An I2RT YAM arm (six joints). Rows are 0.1 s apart.
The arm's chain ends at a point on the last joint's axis. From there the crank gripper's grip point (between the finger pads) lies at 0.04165 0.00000 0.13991 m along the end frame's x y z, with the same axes.
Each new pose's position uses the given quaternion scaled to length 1; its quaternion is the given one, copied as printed.
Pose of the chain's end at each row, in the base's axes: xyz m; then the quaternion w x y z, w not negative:
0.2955 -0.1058 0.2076 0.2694 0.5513 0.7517 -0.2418
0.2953 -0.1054 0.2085 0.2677 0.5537 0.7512 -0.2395
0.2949 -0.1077 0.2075 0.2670 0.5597 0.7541 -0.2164
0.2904 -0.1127 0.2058 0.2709 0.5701 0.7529 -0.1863
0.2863 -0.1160 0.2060 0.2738 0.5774 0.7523 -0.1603
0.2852 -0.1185 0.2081 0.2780 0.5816 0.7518 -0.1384
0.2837 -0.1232 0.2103 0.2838 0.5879 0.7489 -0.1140
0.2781 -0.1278 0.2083 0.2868 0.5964 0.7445 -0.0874
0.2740 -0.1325 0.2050 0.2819 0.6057 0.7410 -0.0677
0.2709 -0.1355 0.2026 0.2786 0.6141 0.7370 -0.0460
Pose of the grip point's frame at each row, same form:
0.3046 -0.1691 0.0764 0.2694 0.5513 0.7517 -0.2418
0.3043 -0.1679 0.0769 0.2677 0.5537 0.7512 -0.2395
0.3077 -0.1648 0.0738 0.2670 0.5597 0.7541 -0.2164
0.3093 -0.1636 0.0703 0.2709 0.5701 0.7529 -0.1863
0.3104 -0.1615 0.0694 0.2738 0.5774 0.7523 -0.1603
0.3141 -0.1596 0.0711 0.2780 0.5816 0.7518 -0.1384
0.3183 -0.1598 0.0733 0.2838 0.5879 0.7489 -0.1140
0.3181 -0.1590 0.0714 0.2868 0.5964 0.7445 -0.0874
0.3165 -0.1585 0.0678 0.2819 0.6057 0.7410 -0.0677
0.3167 -0.1562 0.0655 0.2786 0.6141 0.7370 -0.0460

